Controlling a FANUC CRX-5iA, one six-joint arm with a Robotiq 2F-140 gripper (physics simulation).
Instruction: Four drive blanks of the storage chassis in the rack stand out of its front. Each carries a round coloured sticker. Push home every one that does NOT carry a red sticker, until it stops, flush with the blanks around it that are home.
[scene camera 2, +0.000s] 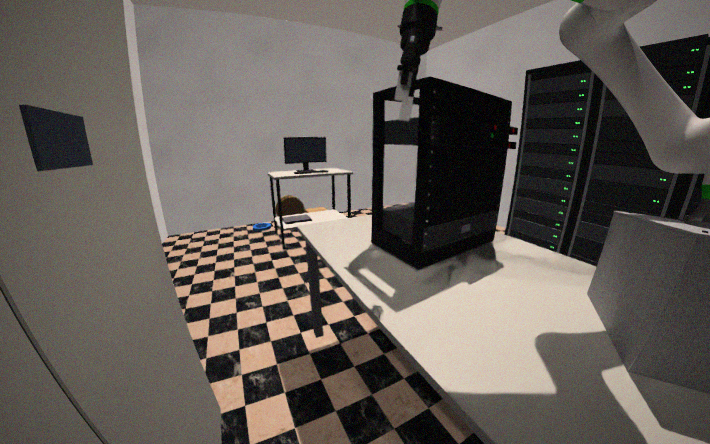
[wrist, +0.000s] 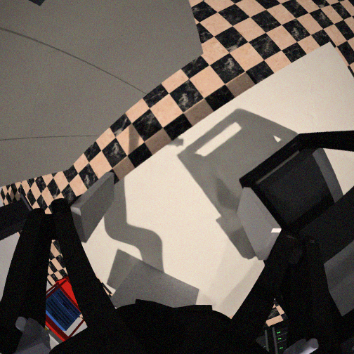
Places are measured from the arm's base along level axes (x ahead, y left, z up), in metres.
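Pixels of known places: gripper, fingertip midpoint: (scene camera 2: 402, 111).
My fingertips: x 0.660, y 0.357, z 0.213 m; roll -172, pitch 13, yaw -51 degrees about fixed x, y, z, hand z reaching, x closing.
Ahead of a thing's pixels: the offset from my fingertips to its top centre. "*": to the spot under its first point. Level surfaces: height alone.
The black rack (scene camera 2: 460, 162) (wrist: 325, 141) stands upright on the pale table {0.507 m down} (scene camera 2: 471, 324) (wrist: 170, 210). In the scene view its open left side and closed side panel show. Two small dark parts with reddish marks, an upper one {* 0.073 m back, 0.556 m right, 0.007 m down} (scene camera 2: 512, 130) and a lower one {* 0.076 m back, 0.567 m right, 0.065 m down} (scene camera 2: 512, 145), stick out past its right edge; whether they are drive blanks cannot be told. The chassis front and its round stickers cannot be made out. My gripper (scene camera 2: 404, 104) (wrist: 177, 193) is open and empty, pointing down by the rack's upper left corner in the scene view. In the wrist view the rack is beside the right finger.
A grey block (scene camera 2: 654, 298) (wrist: 150, 287) is at the table's right in the scene view. Server cabinets (scene camera 2: 552, 157) with green lights stand behind. A desk (scene camera 2: 314, 173) with a monitor (scene camera 2: 304, 150) is at the back. A grey wall panel (scene camera 2: 104, 293) is at the left.
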